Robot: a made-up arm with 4 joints. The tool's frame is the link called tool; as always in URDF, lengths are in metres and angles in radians. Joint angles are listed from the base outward.
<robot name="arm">
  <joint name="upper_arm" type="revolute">
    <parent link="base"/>
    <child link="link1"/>
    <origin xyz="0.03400 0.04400 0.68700"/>
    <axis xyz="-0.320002 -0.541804 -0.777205"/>
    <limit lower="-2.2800" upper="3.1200"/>
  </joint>
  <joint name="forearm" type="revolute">
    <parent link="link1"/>
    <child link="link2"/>
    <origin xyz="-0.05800 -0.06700 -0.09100"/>
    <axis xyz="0 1 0"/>
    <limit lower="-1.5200" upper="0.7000"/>
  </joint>
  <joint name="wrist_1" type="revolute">
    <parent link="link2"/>
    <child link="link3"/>
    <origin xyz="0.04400 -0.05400 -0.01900"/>
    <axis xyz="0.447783 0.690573 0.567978"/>
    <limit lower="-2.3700" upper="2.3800"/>
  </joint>
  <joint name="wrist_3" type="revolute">
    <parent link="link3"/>
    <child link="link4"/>
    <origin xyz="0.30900 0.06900 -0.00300"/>
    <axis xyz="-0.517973 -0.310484 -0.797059"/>
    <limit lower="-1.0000" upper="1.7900"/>
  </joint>
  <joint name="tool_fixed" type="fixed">
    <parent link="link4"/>
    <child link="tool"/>
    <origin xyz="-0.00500 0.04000 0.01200" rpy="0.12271 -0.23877 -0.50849"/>
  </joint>
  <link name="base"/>
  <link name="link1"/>
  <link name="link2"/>
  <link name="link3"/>
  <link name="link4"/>
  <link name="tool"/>
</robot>
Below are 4 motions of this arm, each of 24 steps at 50 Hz.
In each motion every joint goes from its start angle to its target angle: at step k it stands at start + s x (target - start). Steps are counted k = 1, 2, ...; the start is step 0. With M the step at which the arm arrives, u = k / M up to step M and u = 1 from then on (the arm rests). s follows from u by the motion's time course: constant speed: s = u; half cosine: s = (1 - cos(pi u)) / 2; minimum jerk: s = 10 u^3 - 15 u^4 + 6 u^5.
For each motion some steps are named. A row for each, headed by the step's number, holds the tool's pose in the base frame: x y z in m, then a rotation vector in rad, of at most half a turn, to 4 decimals.
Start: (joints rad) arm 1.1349 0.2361 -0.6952 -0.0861
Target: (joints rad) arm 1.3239 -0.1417 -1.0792 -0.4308
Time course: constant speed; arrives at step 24
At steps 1, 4, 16, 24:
1: 0.0971 -0.2210 0.8453 -0.6357 -1.2359 -1.5667
4: 0.0740 -0.2042 0.8641 -0.6608 -1.3179 -1.5588
16: -0.0180 -0.1175 0.9104 -0.7896 -1.6333 -1.5101
24: -0.0728 -0.0475 0.9140 -0.9003 -1.8299 -1.4645

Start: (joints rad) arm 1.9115 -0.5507 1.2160 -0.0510
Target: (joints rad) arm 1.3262 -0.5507 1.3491 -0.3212
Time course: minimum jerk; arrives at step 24
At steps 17, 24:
17: 0.2440 -0.0047 0.7147 0.0383 -0.5033 -0.4571
24: 0.2471 0.0116 0.7002 0.0974 -0.4100 -0.3561

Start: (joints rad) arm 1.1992 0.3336 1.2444 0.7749
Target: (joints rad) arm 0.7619 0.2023 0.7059 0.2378
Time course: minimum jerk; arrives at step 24
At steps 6, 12, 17, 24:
6: 0.3028 -0.0216 0.5341 -0.0585 -0.0567 -1.2248
12: 0.3052 -0.0297 0.5346 -0.0161 -0.0780 -1.0832
17: 0.3079 -0.0337 0.5413 0.0263 -0.0964 -0.9471
24: 0.3093 -0.0345 0.5459 0.0463 -0.1039 -0.8844

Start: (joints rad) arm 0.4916 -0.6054 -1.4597 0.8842
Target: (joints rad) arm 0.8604 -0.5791 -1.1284 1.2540
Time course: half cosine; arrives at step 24
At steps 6, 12, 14, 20, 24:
6: -0.1105 -0.0446 0.9504 0.2154 1.8900 1.7353
12: -0.1118 -0.0364 0.9558 0.2196 1.7822 1.6718
14: -0.1122 -0.0336 0.9575 0.2208 1.7425 1.6480
20: -0.1133 -0.0274 0.9610 0.2229 1.6486 1.5914
24: -0.1136 -0.0261 0.9616 0.2232 1.6277 1.5787

